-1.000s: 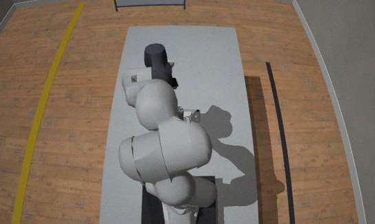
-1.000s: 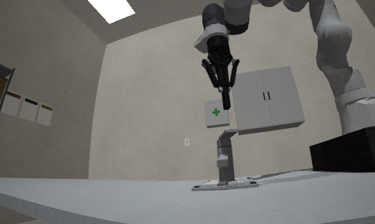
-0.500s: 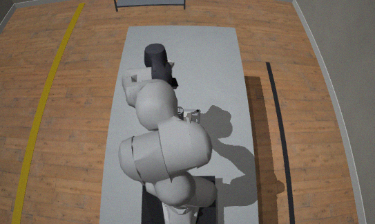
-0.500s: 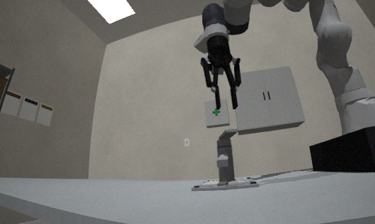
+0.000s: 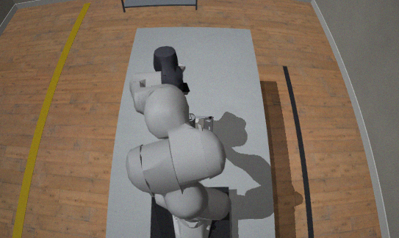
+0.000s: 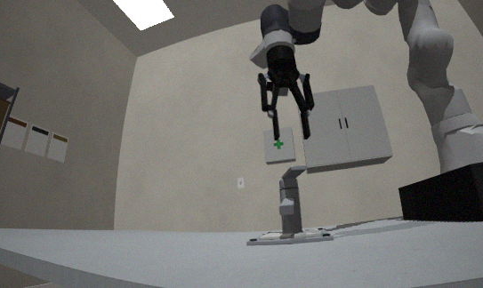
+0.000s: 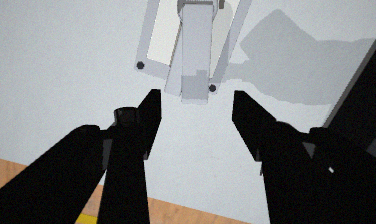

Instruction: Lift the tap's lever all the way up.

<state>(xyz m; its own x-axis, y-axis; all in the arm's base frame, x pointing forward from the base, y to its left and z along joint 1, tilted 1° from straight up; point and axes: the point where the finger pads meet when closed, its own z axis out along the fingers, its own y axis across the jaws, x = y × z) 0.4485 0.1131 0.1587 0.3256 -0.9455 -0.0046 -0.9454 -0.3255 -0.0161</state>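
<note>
My gripper is now 1 cm short of the lever, 3 cm to the left of it and 10 cm above it. From my hand the other things lie so: flat grey base plate (3 cm ahead, 9 cm to the right, 25 cm below); then grey tap (2 cm ahead, 6 cm to the right, 15 cm below).
</note>
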